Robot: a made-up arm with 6 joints.
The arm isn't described. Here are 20 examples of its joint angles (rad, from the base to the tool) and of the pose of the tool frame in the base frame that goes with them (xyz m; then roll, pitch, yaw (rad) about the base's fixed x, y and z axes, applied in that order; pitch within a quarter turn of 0, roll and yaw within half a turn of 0).
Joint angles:
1: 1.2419 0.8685 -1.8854 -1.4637 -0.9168 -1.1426
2: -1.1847 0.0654 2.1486 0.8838 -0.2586 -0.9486
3: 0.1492 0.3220 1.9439 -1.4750 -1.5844 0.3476
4: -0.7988 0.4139 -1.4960 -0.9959 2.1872 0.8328
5: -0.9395 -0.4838 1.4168 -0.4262 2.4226 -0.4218
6: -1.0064 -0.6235 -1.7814 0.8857 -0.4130 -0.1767
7: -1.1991 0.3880 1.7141 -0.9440 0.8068 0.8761
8: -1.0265 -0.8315 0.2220 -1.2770 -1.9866 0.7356
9: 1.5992 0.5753 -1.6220 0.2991 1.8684 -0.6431
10: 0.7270 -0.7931 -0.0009 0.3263 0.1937 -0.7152
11: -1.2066 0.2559 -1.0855 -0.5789 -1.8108 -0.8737
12: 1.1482 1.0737 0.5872 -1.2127 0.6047 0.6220
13: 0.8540 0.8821 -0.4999 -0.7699 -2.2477 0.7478
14: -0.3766 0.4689 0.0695 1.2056 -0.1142 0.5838
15: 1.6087 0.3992 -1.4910 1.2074 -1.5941 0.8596
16: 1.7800 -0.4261 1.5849 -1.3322 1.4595 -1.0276
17: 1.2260 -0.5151 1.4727 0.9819 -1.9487 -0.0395
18: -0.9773 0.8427 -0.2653 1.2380 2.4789 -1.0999
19: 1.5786 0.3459 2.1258 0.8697 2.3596 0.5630
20: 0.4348 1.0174 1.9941 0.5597 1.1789 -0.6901
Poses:
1: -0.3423 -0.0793 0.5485 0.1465 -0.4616 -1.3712
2: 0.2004 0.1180 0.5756 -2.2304 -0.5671 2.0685
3: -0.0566 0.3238 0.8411 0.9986 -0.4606 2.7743
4: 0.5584 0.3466 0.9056 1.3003 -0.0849 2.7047
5: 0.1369 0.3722 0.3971 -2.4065 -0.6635 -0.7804
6: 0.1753 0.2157 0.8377 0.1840 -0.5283 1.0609
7: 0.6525 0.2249 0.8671 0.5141 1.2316 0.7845
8: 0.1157 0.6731 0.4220 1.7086 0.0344 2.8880
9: -0.4536 -0.2211 0.0604 2.8297 -0.8955 -0.7071
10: -0.0556 0.5298 0.4816 -0.5077 -0.1303 -0.3452
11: 0.4150 0.1517 0.7644 0.3079 1.1055 2.3525
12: -0.5890 -0.1055 0.2587 2.6731 -1.2539 -2.4955
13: -0.4798 -0.3247 0.7577 -1.1259 -0.0134 2.2913
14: 0.0260 -0.2939 0.8168 1.2196 0.8231 -0.7002
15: -0.1950 -0.3295 0.4047 -0.9534 0.6980 -2.0816
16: 0.1409 0.4364 0.0853 -0.3608 -0.4324 -1.4039
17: -0.1876 0.0052 0.3371 0.1837 -0.7493 1.0154
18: 0.2595 -0.2192 0.4640 -1.7145 -0.3109 1.7110
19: 0.1275 0.0445 0.1940 -1.0503 -0.6923 -1.9729
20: -0.1063 -0.0069 0.4692 -3.0093 0.6501 -2.7618
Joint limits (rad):
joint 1: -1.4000..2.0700
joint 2: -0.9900..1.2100
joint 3: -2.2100..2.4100
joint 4: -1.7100..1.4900
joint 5: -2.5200..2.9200
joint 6: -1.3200..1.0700
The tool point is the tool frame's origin. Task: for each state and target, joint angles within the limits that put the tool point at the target. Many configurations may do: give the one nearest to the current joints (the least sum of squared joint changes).
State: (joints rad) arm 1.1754 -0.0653 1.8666 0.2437 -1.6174 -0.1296
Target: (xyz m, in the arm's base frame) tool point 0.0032 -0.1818 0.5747
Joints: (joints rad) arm 0.5549 0.6446 1.4311 0.3313 -1.5491 0.2174
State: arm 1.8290 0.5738 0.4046 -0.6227 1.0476 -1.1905
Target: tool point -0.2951 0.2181 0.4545
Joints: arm 1.3774 0.4159 0.3500 -0.5542 1.1138 -1.2101
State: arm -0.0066 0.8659 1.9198 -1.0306 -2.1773 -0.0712
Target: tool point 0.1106 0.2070 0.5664
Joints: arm -0.1555 0.3803 1.9866 -0.5319 -2.2391 0.3424
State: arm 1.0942 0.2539 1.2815 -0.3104 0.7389 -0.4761
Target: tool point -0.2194 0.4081 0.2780
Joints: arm 1.4625 0.0589 1.3719 -0.6503 0.7030 -0.5503
